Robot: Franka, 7 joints.
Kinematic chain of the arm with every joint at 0, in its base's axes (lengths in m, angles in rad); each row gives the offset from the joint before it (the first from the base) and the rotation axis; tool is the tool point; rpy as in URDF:
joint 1: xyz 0 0 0.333 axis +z
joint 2: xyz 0 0 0 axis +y
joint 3: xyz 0 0 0.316 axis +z
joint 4: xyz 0.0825 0 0 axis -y
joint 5: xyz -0.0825 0 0.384 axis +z
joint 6: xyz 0 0 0 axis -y
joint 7: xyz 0.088 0 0 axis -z
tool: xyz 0 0 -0.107 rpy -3.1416 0 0
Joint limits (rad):
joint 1: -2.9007..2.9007
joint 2: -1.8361..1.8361
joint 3: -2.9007..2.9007
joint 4: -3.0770..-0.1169
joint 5: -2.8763..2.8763
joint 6: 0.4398..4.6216
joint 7: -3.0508..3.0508
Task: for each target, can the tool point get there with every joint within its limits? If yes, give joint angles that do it. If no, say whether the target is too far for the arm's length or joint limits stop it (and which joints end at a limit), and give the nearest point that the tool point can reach.
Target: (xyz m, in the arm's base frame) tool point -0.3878 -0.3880 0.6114
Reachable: yes | joints -1.9195 0.1568 -0.3212 -1.4184 -0.6240 1.1163 -0.3458
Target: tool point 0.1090 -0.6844 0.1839
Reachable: yes | joints -1.9651 1.0034 0.6181 -1.7564 -0.3537 3.4266 -1.4520
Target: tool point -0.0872 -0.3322 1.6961
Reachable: no: too far | nearest point -0.0532 -0.2027 1.1649 | short by 0.548 m
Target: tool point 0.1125 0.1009 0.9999
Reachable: yes | joints -0.4634 -0.9074 0.1046 -1.5571 -2.0103 3.1596 -1.9858
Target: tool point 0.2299 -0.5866 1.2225
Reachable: no: too far | nearest point 0.1809 -0.4617 1.0331 | short by 0.232 m
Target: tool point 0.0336 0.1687 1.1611
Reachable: yes | joints 0.3071 -0.0633 0.5738 -0.4939 -0.7449 3.0540 0.1440
